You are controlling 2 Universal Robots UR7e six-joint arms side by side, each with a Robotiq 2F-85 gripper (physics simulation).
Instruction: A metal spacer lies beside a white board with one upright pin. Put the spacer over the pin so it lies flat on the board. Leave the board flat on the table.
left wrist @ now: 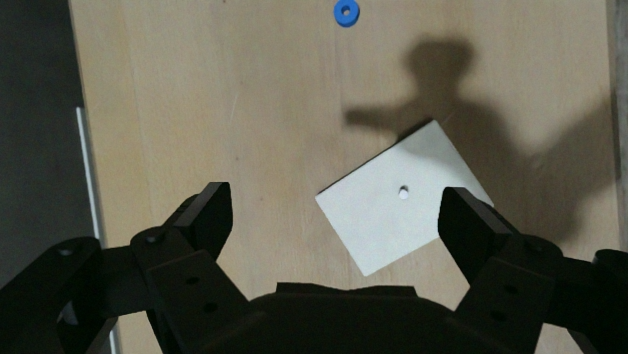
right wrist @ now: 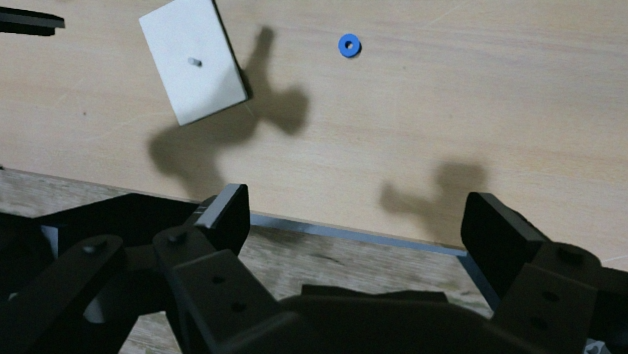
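Seen in the pictures: left gripper, fingertip midpoint: (left wrist: pixel 334 205); right gripper, fingertip midpoint: (right wrist: pixel 354 209); left arm's base, link origin: (right wrist: pixel 18 264).
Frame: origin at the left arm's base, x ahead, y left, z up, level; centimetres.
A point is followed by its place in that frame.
Observation:
A small blue ring, the spacer (left wrist: pixel 338 14) @(x 41.2, y -53.5, z 1.3 cm) (right wrist: pixel 342 46) @(x 40.1, y -52.9, z 1.3 cm), lies flat on the table, apart from the board. The white board (left wrist: pixel 365 235) @(x 41.1, y -28.4, z 1.5 cm) (right wrist: pixel 175 45) @(x 38.6, y -29.5, z 1.5 cm) lies flat on the table, turned at an angle. Its upright pin (left wrist: pixel 403 192) @(x 36.4, y -33.2, z 3.4 cm) (right wrist: pixel 195 62) @(x 36.3, y -33.4, z 2.9 cm) stands bare near the board's middle. My left gripper (left wrist: pixel 334 205) @(x 39.5, y -35.7, z 25.1 cm) is open and empty, high above the table, with its right finger covering part of the board in the left wrist view. My right gripper (right wrist: pixel 354 209) @(x 26.6, y -57.9, z 32.7 cm) is open and empty, high over the table's edge, apart from spacer and board.
The wooden table (left wrist: pixel 175 100) @(x 64.4, y -48.1, z 0.0 cm) (right wrist: pixel 425 100) @(x 34.4, y -64.4, z 0.0 cm) carries shadows of the arms. Its edges show at the left and right of the left wrist view and low in the right wrist view. A dark finger-like part juts in at the right wrist view's upper left.

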